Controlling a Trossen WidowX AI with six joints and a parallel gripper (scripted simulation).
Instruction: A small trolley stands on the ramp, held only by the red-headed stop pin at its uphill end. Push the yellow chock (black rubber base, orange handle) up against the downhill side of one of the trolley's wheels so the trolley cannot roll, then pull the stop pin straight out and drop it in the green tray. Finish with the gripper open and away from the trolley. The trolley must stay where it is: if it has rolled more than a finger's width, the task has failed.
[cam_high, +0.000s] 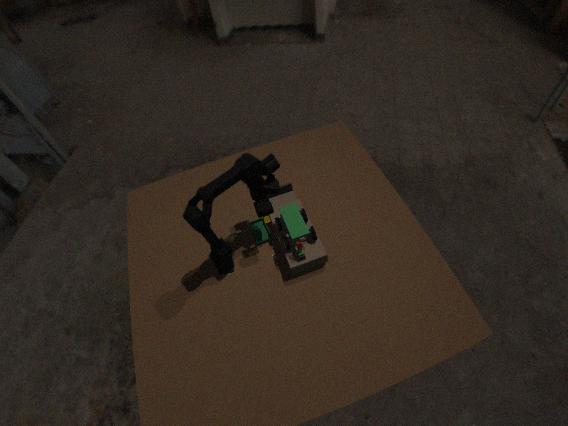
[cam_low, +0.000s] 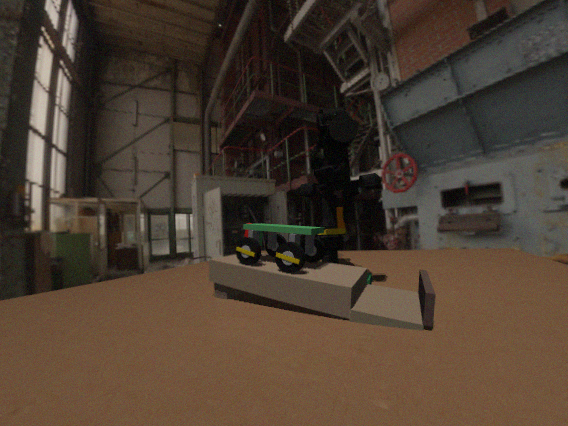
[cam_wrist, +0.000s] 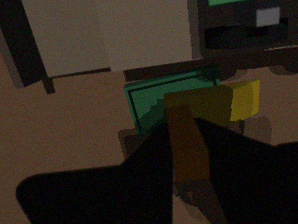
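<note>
My gripper tip is 100 mm short of the red-headed stop pin, 210 mm to the left of it and 20 mm above it. Round my gripper tip: yellow chock (20 mm to the right, 10 mm below); then green-decked trolley (110 mm ahead, 100 mm to the right, 40 mm below); then green tray (40 mm behind, 10 mm to the right, 160 mm below).
</note>
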